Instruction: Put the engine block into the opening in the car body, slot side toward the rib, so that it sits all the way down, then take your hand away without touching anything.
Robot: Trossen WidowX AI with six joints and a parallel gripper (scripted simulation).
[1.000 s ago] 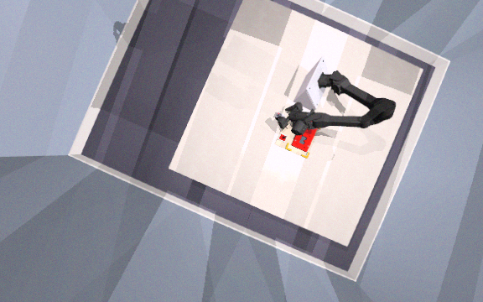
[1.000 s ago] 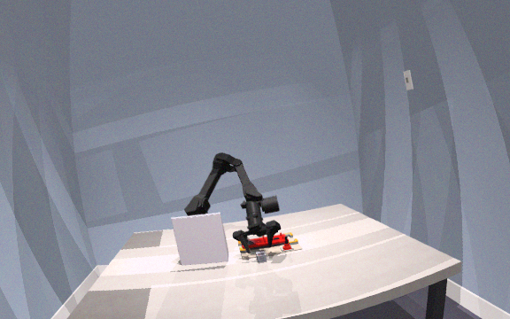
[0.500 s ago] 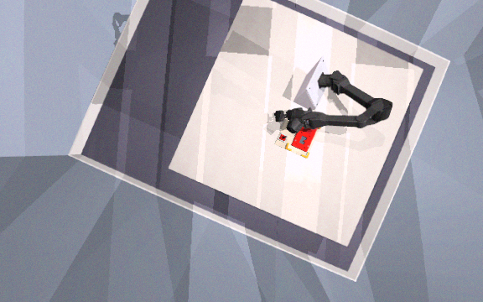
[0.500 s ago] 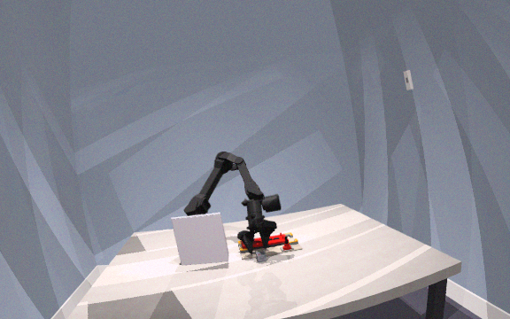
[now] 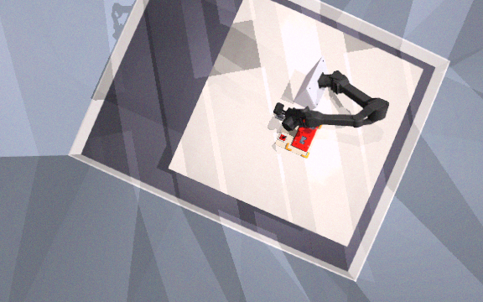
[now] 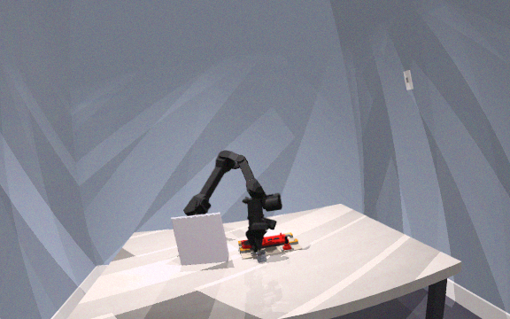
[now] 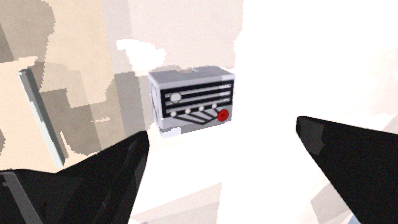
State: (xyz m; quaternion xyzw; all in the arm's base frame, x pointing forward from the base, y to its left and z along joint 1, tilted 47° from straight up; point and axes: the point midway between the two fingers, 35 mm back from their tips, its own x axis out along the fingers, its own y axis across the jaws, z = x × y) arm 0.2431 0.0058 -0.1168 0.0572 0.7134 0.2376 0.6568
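The engine block lies 30 mm below my gripper tip, 20 mm ahead of it and 10 mm to the left of it.
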